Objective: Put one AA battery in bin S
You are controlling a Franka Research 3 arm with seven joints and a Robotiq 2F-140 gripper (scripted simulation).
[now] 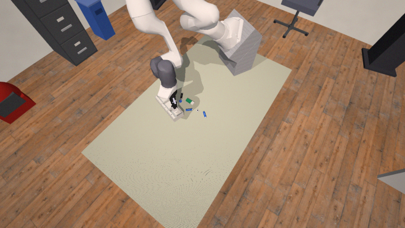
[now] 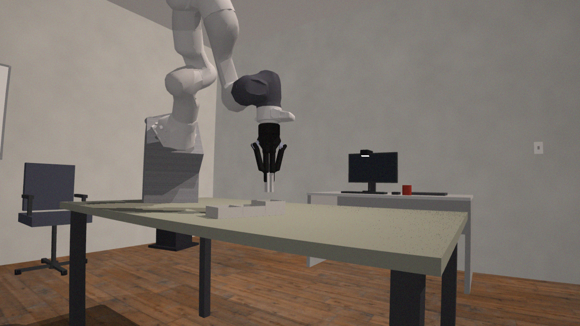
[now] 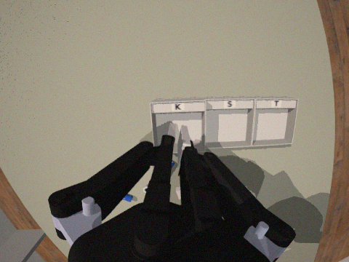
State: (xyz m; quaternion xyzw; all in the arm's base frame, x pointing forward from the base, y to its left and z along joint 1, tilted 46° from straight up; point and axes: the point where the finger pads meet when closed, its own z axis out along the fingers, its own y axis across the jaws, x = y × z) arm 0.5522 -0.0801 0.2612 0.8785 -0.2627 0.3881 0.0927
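Right now the black AA battery is 16 cm behind my hand, 10 cm below it and 3 cm to the right of it. Round my hand: bin tray: 9 cm below, 7 cm to the right, 4 cm behind; white ring: 13 cm to the left, 10 cm below, 9 cm behind; blue die: 12 cm behind, 10 cm below, 2 cm to the right.
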